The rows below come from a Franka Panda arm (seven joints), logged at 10 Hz.
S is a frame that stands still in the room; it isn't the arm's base.
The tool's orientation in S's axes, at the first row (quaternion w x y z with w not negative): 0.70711, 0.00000, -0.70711, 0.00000
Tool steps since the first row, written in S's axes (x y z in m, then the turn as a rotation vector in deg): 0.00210, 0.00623, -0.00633, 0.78, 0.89, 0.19; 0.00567, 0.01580, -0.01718, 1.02, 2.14, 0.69; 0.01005, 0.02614, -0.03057, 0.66, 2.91, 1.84; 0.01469, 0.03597, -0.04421, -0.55, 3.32, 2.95
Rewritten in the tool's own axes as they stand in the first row. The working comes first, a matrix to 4 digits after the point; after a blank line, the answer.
The tool's axes in the first row as the columns of a matrix, in S's axes (used below as rounded here):
0.0000, 0.0000, -1.0000
0.0000, 1.0000, 0.0000
1.0000, 0.0000, 0.0000

-0.00633, 0.00623, -0.00210, 0.19, 0.89, -0.78; -0.01718, 0.01580, -0.00567, 0.69, 2.14, -1.02; -0.03057, 0.02614, -0.01005, 1.84, 2.91, -0.66; -0.04421, 0.03597, -0.01469, 2.95, 3.32, 0.55
